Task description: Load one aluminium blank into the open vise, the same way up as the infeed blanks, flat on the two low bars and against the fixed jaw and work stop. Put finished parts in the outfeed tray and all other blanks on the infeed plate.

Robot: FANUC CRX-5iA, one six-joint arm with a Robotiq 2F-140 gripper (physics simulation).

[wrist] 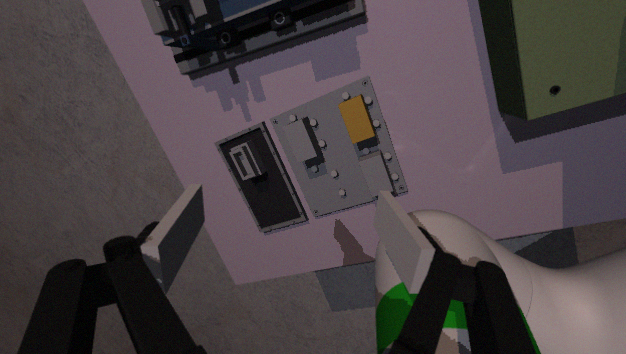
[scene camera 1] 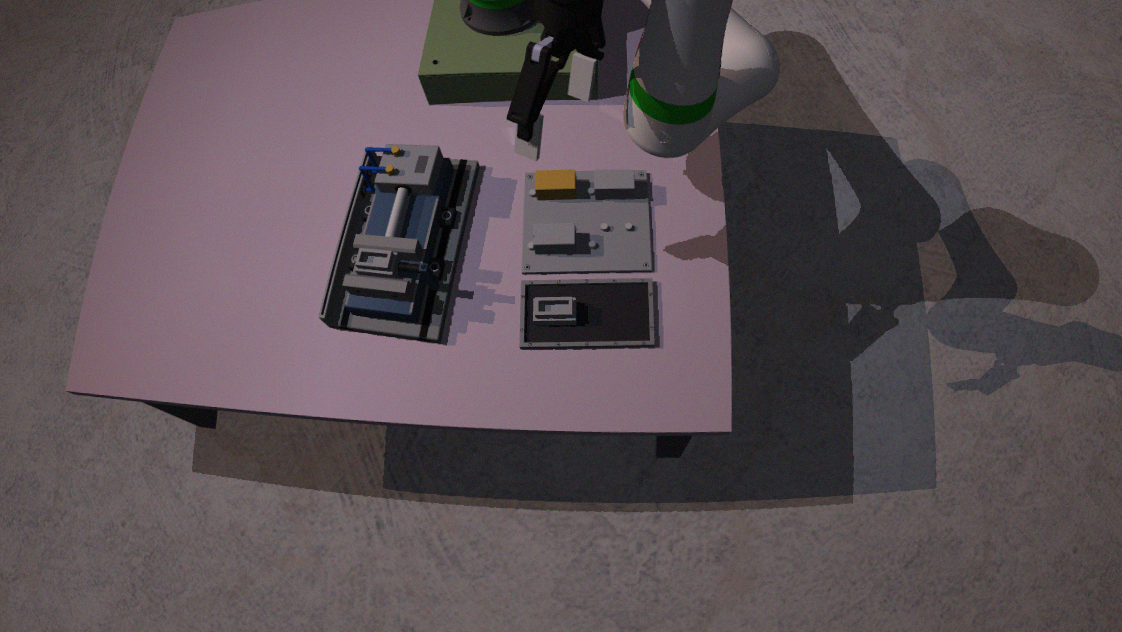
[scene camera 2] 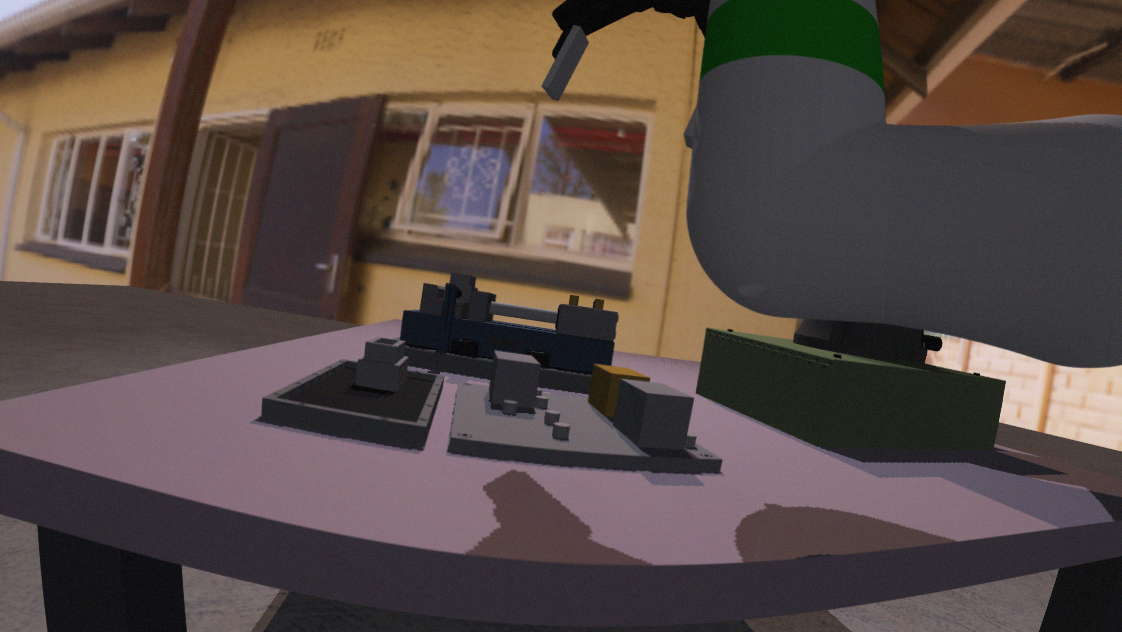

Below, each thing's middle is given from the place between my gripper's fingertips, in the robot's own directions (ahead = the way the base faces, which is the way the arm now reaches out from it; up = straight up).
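Labels:
The outfeed tray [scene camera 2: 334, 403] is 26 cm below my hand, 15 cm ahead of it and 5 cm to the left. As for the brass blank [scene camera 2: 605, 381], my gripper is 24 cm above it, 4 cm past it and 2 cm to the left of it.

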